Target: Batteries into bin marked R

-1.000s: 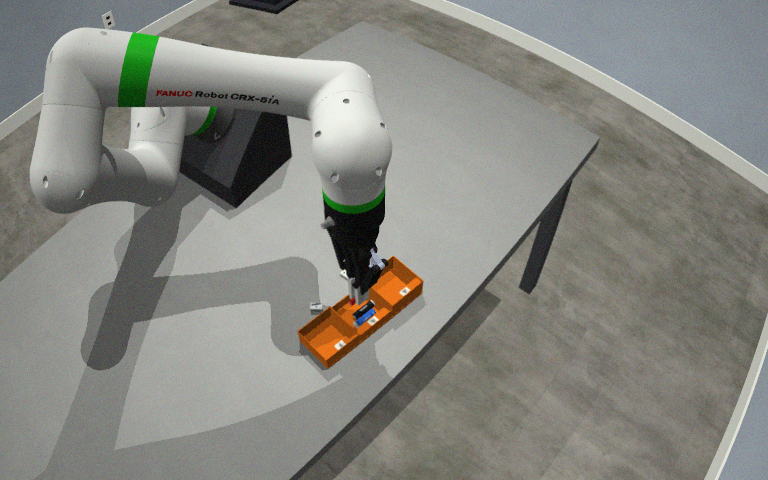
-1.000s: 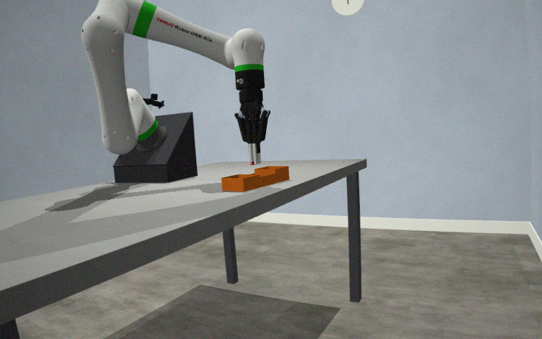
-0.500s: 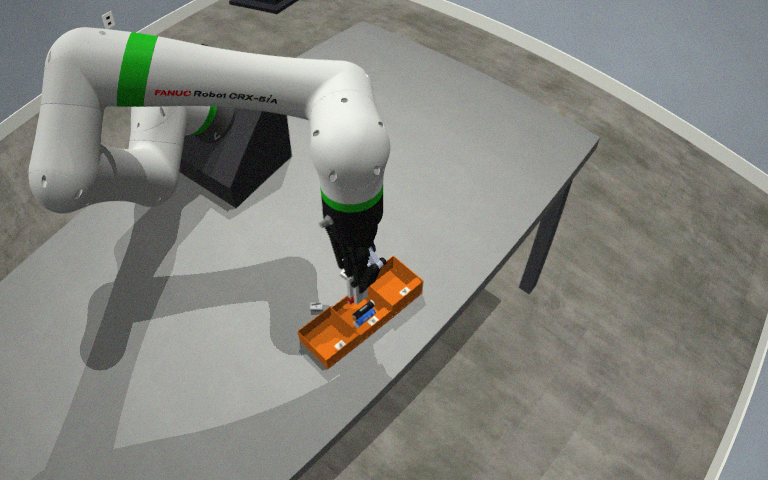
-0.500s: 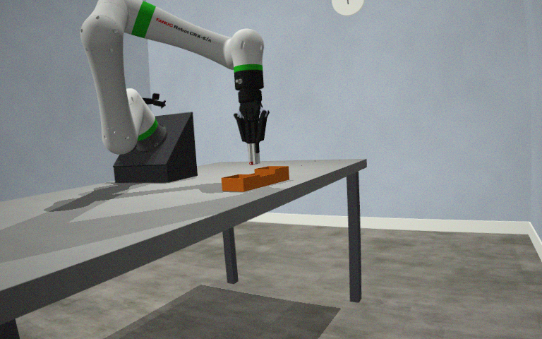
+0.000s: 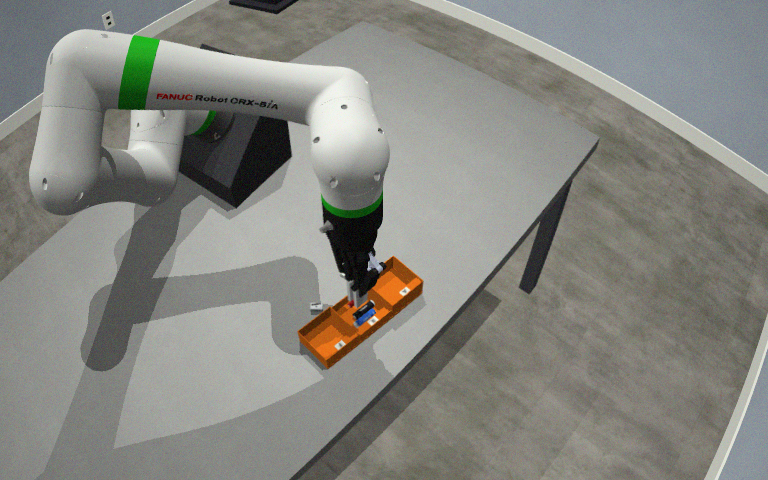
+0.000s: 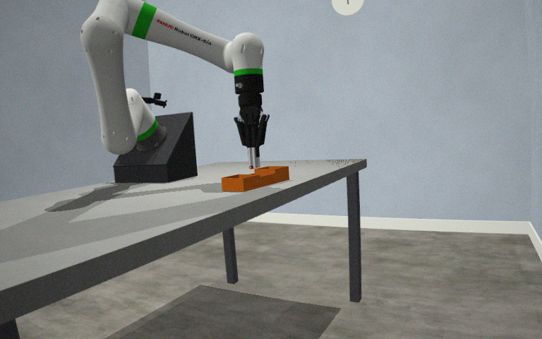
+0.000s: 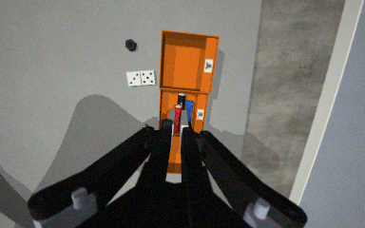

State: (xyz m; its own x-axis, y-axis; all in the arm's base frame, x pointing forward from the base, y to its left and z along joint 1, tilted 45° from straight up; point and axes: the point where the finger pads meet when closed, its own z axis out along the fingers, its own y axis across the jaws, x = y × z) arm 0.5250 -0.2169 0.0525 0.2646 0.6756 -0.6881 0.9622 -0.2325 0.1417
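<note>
Right now my hand is 3 cm above the red battery. Round my hand: orange bin 7 cm below, 1 cm ahead; then black battery 7 cm below, 1 cm to the left, 1 cm ahead; then blue battery 7 cm below, 2 cm ahead, 1 cm to the right.
</note>
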